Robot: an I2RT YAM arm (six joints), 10 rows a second.
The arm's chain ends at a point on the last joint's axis. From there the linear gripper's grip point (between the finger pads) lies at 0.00 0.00 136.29 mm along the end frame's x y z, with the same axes.
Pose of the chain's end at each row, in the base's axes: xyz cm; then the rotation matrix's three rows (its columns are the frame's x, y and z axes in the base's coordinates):
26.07 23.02 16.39; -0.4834 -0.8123 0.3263; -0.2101 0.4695 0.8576; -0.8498 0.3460 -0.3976
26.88 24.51 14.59; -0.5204 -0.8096 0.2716; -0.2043 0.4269 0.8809; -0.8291 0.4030 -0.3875
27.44 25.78 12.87; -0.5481 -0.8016 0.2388; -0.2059 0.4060 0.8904; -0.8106 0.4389 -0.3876
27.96 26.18 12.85; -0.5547 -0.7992 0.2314; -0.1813 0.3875 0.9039; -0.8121 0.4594 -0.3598
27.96 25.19 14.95; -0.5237 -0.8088 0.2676; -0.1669 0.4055 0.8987; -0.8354 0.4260 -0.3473
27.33 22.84 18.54; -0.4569 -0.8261 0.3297; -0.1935 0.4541 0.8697; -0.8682 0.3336 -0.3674
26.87 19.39 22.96; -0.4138 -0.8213 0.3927; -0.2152 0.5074 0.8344; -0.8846 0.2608 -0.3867
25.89 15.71 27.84; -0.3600 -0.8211 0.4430; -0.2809 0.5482 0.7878; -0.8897 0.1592 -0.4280
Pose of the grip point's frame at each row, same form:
30.52 34.71 10.97; -0.4834 -0.8123 0.3263; -0.2101 0.4695 0.8576; -0.8498 0.3460 -0.3976
30.58 36.52 9.31; -0.5204 -0.8096 0.2716; -0.2043 0.4269 0.8809; -0.8291 0.4030 -0.3875
30.69 37.92 7.59; -0.5481 -0.8016 0.2388; -0.2059 0.4060 0.8904; -0.8106 0.4389 -0.3876
31.11 38.50 7.95; -0.5547 -0.7992 0.2314; -0.1813 0.3875 0.9039; -0.8121 0.4594 -0.3598
31.61 37.44 10.22; -0.5237 -0.8088 0.2676; -0.1669 0.4055 0.8987; -0.8354 0.4260 -0.3473
31.82 34.69 13.53; -0.4569 -0.8261 0.3297; -0.1935 0.4541 0.8697; -0.8682 0.3336 -0.3674
32.22 30.76 17.69; -0.4138 -0.8213 0.3927; -0.2152 0.5074 0.8344; -0.8846 0.2608 -0.3867
31.93 26.45 22.01; -0.3600 -0.8211 0.4430; -0.2809 0.5482 0.7878; -0.8897 0.1592 -0.4280

